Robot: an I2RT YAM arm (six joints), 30 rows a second.
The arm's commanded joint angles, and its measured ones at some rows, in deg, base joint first. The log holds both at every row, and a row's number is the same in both.
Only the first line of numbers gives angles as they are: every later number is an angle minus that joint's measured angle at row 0.
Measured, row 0:
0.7, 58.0, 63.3, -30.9, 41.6, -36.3
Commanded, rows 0 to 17:
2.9, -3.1, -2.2, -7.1, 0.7, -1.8
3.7, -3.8, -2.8, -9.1, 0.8, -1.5
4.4, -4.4, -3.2, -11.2, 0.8, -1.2
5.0, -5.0, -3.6, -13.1, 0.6, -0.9
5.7, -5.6, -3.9, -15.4, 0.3, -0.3
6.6, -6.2, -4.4, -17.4, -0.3, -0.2
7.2, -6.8, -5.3, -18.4, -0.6, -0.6
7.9, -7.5, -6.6, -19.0, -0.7, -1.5
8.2, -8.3, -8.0, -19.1, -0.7, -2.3
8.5, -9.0, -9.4, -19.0, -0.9, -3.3
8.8, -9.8, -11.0, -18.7, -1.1, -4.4
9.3, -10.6, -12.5, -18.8, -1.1, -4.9
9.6, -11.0, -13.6, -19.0, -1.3, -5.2
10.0, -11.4, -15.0, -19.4, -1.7, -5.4
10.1, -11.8, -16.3, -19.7, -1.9, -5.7
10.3, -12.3, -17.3, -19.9, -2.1, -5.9
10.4, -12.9, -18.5, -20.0, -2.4, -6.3
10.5, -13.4, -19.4, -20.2, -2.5, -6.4
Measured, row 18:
9.9, -11.4, -18.1, -19.1, -2.5, -4.5
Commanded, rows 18 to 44:
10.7, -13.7, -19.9, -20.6, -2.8, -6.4
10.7, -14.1, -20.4, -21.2, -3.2, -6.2
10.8, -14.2, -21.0, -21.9, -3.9, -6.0
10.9, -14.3, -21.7, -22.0, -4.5, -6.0
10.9, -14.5, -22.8, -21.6, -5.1, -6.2
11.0, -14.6, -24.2, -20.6, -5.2, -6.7
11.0, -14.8, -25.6, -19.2, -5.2, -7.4
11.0, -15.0, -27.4, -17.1, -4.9, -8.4
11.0, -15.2, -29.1, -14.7, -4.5, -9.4
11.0, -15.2, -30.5, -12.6, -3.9, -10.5
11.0, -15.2, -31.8, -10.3, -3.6, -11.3
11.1, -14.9, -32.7, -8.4, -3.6, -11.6
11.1, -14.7, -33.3, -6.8, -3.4, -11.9
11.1, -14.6, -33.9, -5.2, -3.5, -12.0
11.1, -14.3, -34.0, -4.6, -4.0, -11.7
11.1, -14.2, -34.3, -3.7, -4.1, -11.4
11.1, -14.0, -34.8, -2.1, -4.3, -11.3
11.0, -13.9, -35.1, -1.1, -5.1, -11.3
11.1, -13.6, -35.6, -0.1, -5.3, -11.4
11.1, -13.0, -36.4, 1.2, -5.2, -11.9
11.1, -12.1, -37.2, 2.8, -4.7, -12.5
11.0, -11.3, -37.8, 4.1, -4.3, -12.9
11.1, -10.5, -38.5, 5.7, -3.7, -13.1
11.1, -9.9, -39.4, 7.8, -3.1, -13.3
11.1, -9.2, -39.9, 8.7, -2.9, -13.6
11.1, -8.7, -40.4, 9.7, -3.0, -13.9
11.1, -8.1, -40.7, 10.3, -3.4, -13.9
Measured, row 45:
10.7, -8.7, -40.1, 3.6, -4.9, -12.3
